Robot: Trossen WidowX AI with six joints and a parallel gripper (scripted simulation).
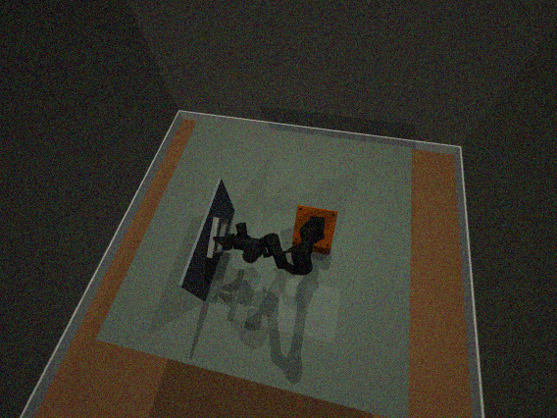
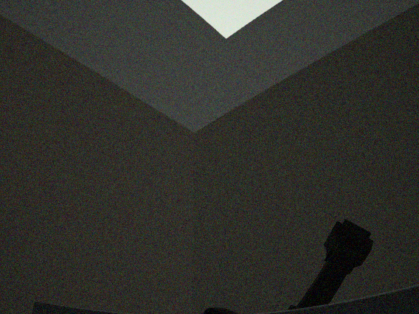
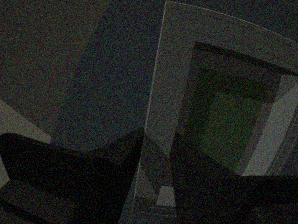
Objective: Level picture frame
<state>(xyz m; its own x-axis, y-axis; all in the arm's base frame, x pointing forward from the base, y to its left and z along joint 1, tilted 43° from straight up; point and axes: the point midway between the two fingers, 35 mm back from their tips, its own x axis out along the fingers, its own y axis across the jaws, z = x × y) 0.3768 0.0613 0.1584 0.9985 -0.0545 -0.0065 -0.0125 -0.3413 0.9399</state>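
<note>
Now: gripper tip 5 cm above the picture frame, 2 cm to the left of it and 1 cm short of it. Also, from my gripper tip: wall panel 7 cm below, 2 cm ahead, 1 cm to the right.
</note>
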